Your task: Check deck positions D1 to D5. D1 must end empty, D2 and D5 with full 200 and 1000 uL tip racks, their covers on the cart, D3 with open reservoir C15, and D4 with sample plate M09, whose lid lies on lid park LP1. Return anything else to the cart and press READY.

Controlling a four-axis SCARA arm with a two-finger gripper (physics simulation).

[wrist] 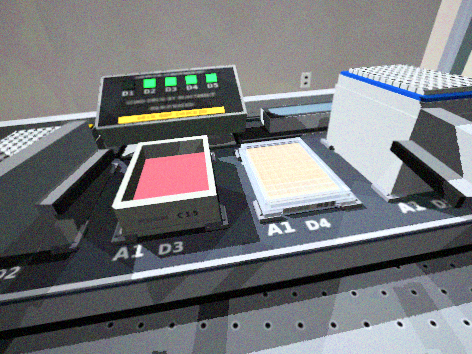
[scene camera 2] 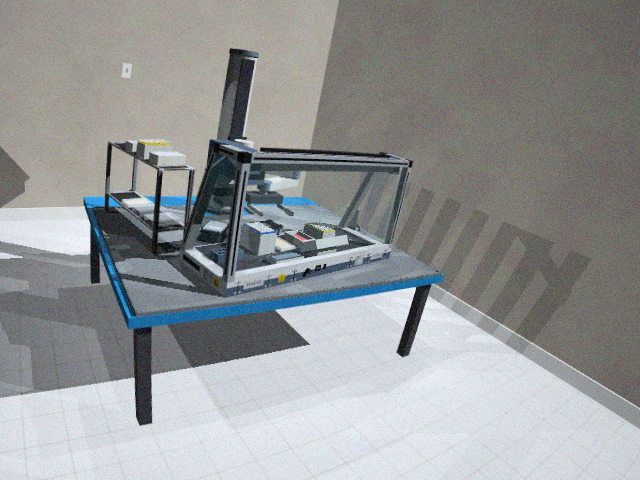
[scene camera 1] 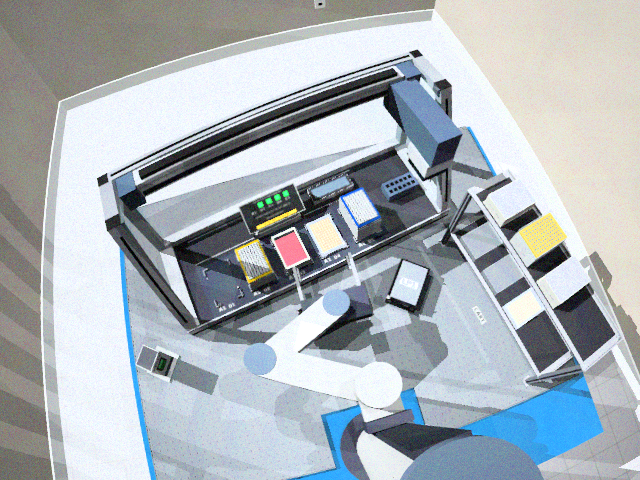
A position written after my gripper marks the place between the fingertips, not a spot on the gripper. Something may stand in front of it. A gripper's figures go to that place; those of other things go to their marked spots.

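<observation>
My gripper [scene camera 1: 321, 260] is 1.22 m from the lens. A gantry frame [scene camera 1: 138, 182] is 1.06 m from the lens, and a reservoir with red liquid [scene camera 1: 288, 244] is 1.34 m from the lens. The marked spots on the reservoir with red liquid and the gantry frame are 0.55 m apart.
</observation>
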